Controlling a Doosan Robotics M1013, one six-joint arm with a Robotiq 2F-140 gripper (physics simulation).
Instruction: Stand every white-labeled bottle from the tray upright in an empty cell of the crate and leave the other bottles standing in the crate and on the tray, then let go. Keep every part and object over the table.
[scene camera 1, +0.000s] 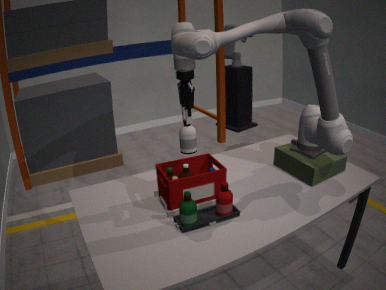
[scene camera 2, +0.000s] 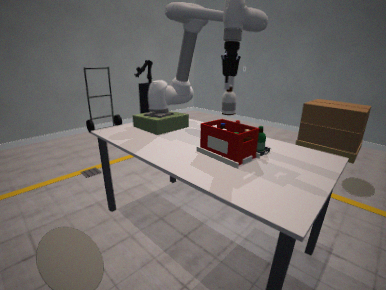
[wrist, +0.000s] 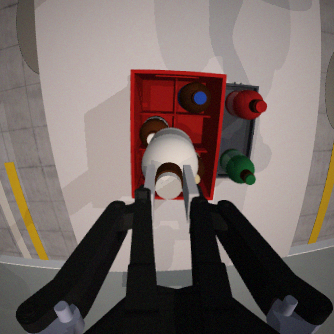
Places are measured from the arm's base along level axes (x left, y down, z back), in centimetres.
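Where they show: gripper, fingertip midpoint: (scene camera 1: 187, 122) (scene camera 2: 228, 89) (wrist: 168, 175); arm's base, origin of the base link: (scene camera 1: 308, 150) (scene camera 2: 159, 115).
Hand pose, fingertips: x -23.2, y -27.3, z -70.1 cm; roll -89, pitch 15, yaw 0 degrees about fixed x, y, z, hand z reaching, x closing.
Things, the pixels of their top centre, and the offset from my fingertips. "pt": a spot on its surface instead. Level surfaces: height alone.
- white bottle, middle of its top: (wrist: 171, 187) (scene camera 1: 187, 117) (scene camera 2: 230, 84) dz -0.4, dx +0.2, dy -2.3 cm
- red crate, middle of its top: (wrist: 206, 138) (scene camera 1: 196, 172) (scene camera 2: 235, 123) dz -2.3, dx +8.1, dy +20.2 cm
- blue-capped brown bottle, middle of its top: (wrist: 199, 97) dz +6.2, dx +8.6, dy +21.5 cm
- cream-capped bottle, surface spot: (wrist: 198, 178) pt dz -11.1, dx +4.9, dy +21.5 cm
- green bottle, middle of its top: (wrist: 250, 179) (scene camera 1: 187, 192) (scene camera 2: 261, 126) dz -14.8, dx +17.1, dy +21.8 cm
- red bottle, middle of its top: (wrist: 261, 106) (scene camera 1: 224, 183) dz +1.8, dx +21.6, dy +21.8 cm
- tray, surface spot: (wrist: 236, 135) (scene camera 1: 205, 219) pt dz -7.7, dx +20.0, dy +37.3 cm
- table, its level: dy +37.8 cm
My gripper (scene camera 1: 187, 120) (scene camera 2: 229, 87) (wrist: 168, 175) is shut on the neck of the white bottle (scene camera 1: 188, 140) (scene camera 2: 229, 103) (wrist: 171, 147), which hangs upright above the red crate (scene camera 1: 171, 191) (scene camera 2: 239, 148) (wrist: 134, 105). In the wrist view, the far-left cell and the middle-right cell show bare floor. A blue-capped brown bottle (wrist: 194, 96) stands far right, a white-capped one (scene camera 1: 186, 171) (wrist: 154, 128) middle left. A cream-capped bottle (wrist: 198, 178) is mostly hidden; a green-capped one (scene camera 1: 170, 172) shows in scene camera 1. A green bottle (scene camera 1: 188, 212) (wrist: 236, 165) and a red bottle (scene camera 1: 224, 201) (wrist: 243, 104) stand on the tray (scene camera 1: 207, 217) (wrist: 236, 135).
The table (scene camera 1: 260, 210) (scene camera 2: 175, 150) carries the crate, the tray and the green block (scene camera 1: 310, 162) (scene camera 2: 160, 122) under the arm's base. Light strips lie along the crate's foot. The crate's near wall and dividers stand below the held bottle. Cartons (scene camera 2: 334, 125) stand beyond the table.
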